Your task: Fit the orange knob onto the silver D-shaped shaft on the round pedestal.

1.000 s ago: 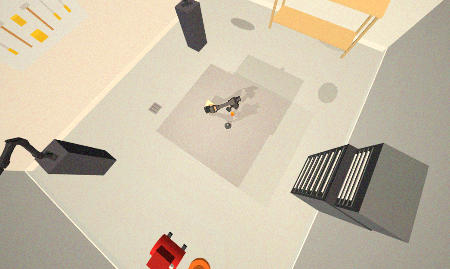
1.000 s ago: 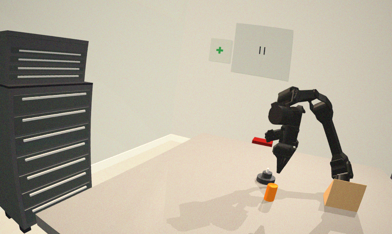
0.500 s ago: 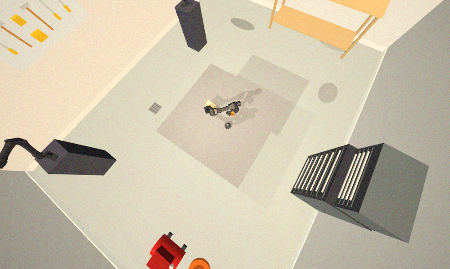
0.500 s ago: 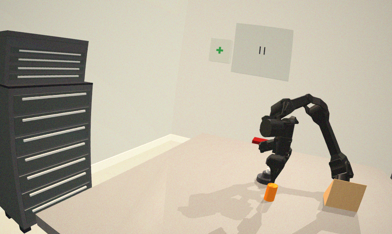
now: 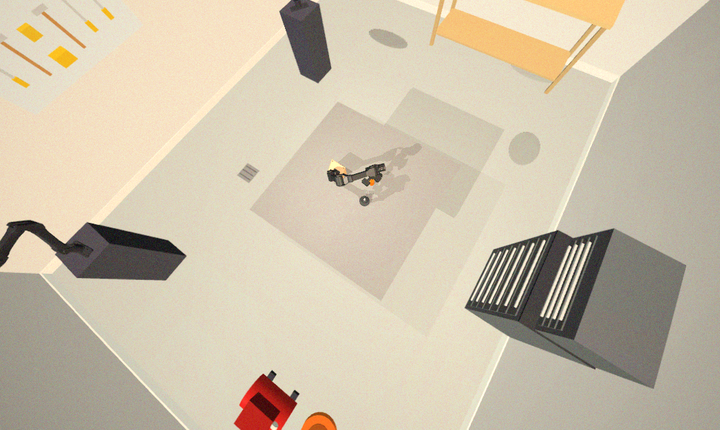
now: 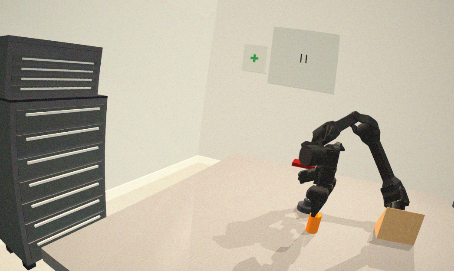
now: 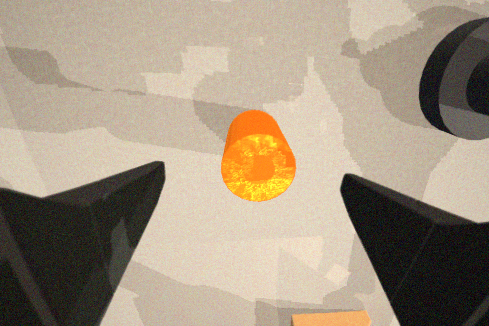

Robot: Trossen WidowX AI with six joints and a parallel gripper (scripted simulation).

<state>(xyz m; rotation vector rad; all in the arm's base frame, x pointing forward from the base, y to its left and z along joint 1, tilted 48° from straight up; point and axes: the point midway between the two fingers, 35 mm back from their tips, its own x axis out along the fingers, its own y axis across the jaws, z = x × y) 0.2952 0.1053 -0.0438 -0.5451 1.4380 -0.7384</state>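
Now: gripper tip 3 cm above the orange knob. Also, from my gripper tip: dark round pedestal 17 cm to the right, 4 cm below, 4 cm ahead.
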